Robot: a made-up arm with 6 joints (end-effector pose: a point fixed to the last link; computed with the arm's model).
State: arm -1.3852 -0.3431 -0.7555 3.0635 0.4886 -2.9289
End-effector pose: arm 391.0 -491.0 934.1 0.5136 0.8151 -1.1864
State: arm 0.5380 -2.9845 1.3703 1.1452 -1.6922 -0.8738
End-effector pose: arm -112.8 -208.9 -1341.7 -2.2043 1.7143 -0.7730
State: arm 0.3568 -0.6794 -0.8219 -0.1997 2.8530 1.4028
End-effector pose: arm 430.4 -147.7 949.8 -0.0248 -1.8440 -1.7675
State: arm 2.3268 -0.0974 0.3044 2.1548 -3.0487 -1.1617
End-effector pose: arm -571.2 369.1 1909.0 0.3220 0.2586 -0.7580
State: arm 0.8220 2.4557 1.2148 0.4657 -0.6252 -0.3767
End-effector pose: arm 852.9 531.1 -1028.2 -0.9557 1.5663 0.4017
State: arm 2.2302 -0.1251 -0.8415 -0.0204 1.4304 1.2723
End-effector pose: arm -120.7 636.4 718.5 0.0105 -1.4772 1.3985
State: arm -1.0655 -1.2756 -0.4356 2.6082 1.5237 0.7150
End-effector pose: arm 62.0 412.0 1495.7 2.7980 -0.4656 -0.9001
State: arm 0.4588 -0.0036 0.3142 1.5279 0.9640 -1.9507
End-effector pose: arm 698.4 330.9 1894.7 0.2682 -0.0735 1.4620
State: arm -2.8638 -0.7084 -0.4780 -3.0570 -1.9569 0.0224
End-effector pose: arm -238.3 -373.2 1305.7 0.1779 -0.9387 0.1886
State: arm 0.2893 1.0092 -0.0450 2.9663 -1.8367 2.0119
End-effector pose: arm 1095.2 628.6 155.9 1.2039 -0.6374 0.5252
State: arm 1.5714 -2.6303 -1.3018 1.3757 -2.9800 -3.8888
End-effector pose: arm 57.4 -485.2 664.2 -2.1816 0.6997 1.7528
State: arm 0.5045 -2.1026 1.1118 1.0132 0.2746 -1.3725
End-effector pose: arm -1359.9 -928.9 -291.5 -0.3299 2.8382 -0.4232
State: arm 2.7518 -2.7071 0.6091 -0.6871 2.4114 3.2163
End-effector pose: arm 1286.0 -282.1 -296.9 0.8079 2.2300 0.7323
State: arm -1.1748 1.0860 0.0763 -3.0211 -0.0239 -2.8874
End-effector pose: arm 741.4 -1015.1 74.9 0.2637 1.0354 -0.8791
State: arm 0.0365 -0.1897 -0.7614 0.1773 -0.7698 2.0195
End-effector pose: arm 643.2 -266.7 863.6 -1.8654 0.8467 1.3743
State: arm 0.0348 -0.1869 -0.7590 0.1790 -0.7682 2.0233
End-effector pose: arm 645.2 -267.6 864.1 -1.8695 0.8455 1.3749
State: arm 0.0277 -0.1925 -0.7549 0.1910 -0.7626 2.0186
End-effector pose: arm 644.7 -271.5 873.9 -1.8813 0.8476 1.3541
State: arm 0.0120 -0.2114 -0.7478 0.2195 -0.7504 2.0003
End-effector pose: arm 639.6 -279.9 898.7 -1.9048 0.8547 1.2981
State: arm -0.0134 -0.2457 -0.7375 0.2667 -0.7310 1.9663
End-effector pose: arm 627.3 -292.6 940.8 -1.9397 0.8670 1.2017
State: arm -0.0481 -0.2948 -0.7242 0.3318 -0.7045 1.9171
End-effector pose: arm 604.7 -308.0 999.3 -1.9823 0.8827 1.0652
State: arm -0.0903 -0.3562 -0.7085 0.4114 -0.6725 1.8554
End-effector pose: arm 569.2 -322.7 1070.7 -2.0270 0.8991 0.8953
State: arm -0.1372 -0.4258 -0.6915 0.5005 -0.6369 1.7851
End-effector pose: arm 520.2 -332.7 1148.9 -2.0686 0.9128 0.7035
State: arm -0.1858 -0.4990 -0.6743 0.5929 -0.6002 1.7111
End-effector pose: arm 459.7 -335.0 1226.8 -2.1034 0.9217 0.5037
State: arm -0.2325 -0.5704 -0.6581 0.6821 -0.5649 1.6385
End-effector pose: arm 393.5 -328.2 1297.6 -2.1300 0.9246 0.3114
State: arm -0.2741 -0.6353 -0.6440 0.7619 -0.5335 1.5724
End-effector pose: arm 328.5 -313.8 1356.1 -2.1487 0.9224 0.1402
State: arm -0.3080 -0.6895 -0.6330 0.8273 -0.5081 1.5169
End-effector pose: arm 271.9 -295.7 1399.9 -2.1604 0.9170 0.0010
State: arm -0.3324 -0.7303 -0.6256 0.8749 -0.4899 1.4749
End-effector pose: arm 228.6 -278.7 1429.1 -2.1665 0.9106 -0.1005
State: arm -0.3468 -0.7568 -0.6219 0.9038 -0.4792 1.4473
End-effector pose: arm 200.8 -266.3 1445.5 -2.1679 0.9049 -0.1631
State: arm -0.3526 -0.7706 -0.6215 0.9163 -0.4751 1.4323
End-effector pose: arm 187.0 -259.9 1451.8 -2.1656 0.9009 -0.1922
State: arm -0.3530 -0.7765 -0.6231 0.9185 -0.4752 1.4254
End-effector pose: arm 182.1 -257.7 1452.4 -2.1613 0.8983 -0.2006
